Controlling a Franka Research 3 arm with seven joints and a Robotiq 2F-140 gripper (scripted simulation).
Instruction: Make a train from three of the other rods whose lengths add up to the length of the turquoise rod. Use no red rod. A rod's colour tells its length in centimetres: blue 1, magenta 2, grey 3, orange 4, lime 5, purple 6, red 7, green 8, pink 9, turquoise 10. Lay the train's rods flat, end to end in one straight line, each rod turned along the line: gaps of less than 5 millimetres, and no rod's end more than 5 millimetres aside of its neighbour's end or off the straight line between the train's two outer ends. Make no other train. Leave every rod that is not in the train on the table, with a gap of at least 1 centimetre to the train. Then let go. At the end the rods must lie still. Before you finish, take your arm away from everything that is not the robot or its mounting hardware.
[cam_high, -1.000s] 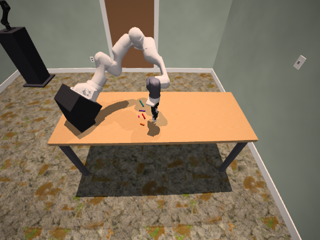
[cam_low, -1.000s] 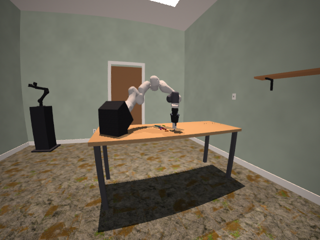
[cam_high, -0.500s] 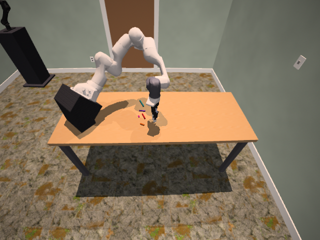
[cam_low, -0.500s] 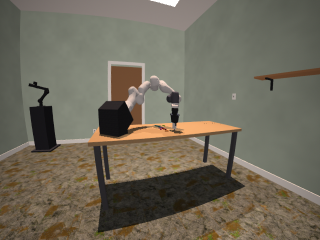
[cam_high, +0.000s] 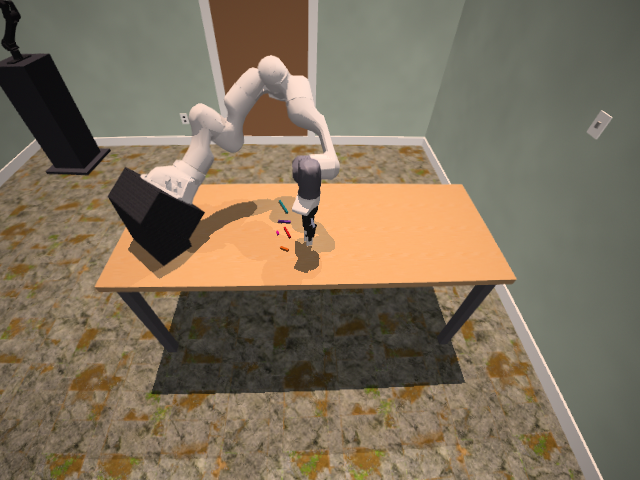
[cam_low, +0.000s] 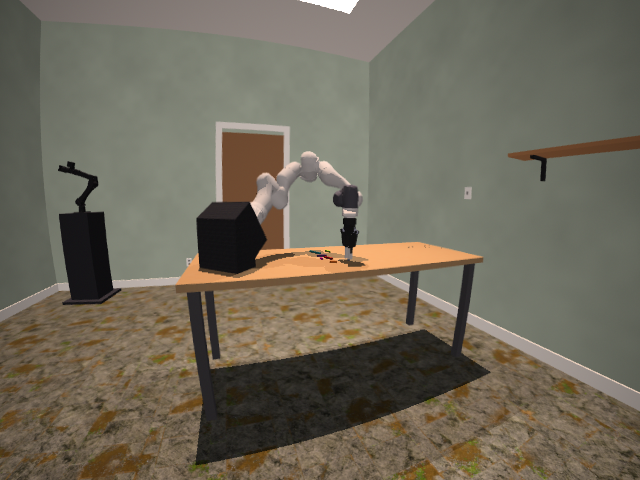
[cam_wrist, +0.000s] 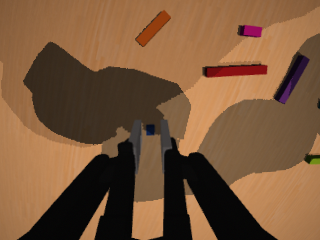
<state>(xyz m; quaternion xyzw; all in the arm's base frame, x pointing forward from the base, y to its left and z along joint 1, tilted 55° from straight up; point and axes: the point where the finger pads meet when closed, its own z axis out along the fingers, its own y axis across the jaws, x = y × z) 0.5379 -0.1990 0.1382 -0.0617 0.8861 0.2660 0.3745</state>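
Now: the blue rod 4 cm below my hand. Also, from my hand: magenta rod 15 cm behind, 6 cm to the left, 4 cm below; red rod 10 cm behind, 6 cm to the left, 4 cm below; orange rod 10 cm behind, 4 cm to the right, 4 cm below.
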